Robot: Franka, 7 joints.
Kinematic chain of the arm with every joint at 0, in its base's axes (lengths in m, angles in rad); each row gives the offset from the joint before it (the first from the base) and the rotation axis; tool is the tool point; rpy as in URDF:
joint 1: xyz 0 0 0.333 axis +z
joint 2: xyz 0 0 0 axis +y
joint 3: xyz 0 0 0.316 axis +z
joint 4: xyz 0.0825 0 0 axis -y
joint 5: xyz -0.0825 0 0.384 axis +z
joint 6: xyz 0 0 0 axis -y
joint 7: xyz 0.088 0 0 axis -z
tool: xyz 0 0 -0.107 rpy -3.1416 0 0
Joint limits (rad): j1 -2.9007..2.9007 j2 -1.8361..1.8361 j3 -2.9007..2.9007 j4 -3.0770..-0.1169 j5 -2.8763..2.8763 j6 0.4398..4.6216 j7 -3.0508..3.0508
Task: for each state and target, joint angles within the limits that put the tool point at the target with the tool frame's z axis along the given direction. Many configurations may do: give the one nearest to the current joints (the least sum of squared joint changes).
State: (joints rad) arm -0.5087 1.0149 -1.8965 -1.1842 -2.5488 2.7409 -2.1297
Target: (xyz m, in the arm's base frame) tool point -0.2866 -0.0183 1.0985 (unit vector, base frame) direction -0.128 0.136 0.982
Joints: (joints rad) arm -0.9308 0.3426 -2.6272 -0.9524 -2.6625 2.6200 -2.1297
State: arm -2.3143 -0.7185 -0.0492 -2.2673 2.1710 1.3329 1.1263
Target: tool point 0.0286 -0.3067 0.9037 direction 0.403 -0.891 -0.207
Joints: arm -2.8954 -0.9586 0.3837 -1.8037 1.6192 1.6733 1.1263
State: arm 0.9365 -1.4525 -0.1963 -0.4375 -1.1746 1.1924 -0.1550
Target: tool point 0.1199 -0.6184 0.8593 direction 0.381 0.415 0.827
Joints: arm 1.7310 -1.0663 0.2333 -0.1691 -0.7109 1.7944 -0.1550
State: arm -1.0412 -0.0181 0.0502 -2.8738 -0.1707 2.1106 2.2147
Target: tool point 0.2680 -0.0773 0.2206 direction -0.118 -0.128 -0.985
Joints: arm -0.5502 -0.3352 0.3149 -3.0740 -0.1149 2.6689 2.2147
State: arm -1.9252 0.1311 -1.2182 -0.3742 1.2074 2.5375 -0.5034
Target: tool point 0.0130 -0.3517 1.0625 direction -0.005 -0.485 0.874
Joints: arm -1.1477 0.3997 -0.5992 -0.1498 1.7316 3.2751 -0.5033
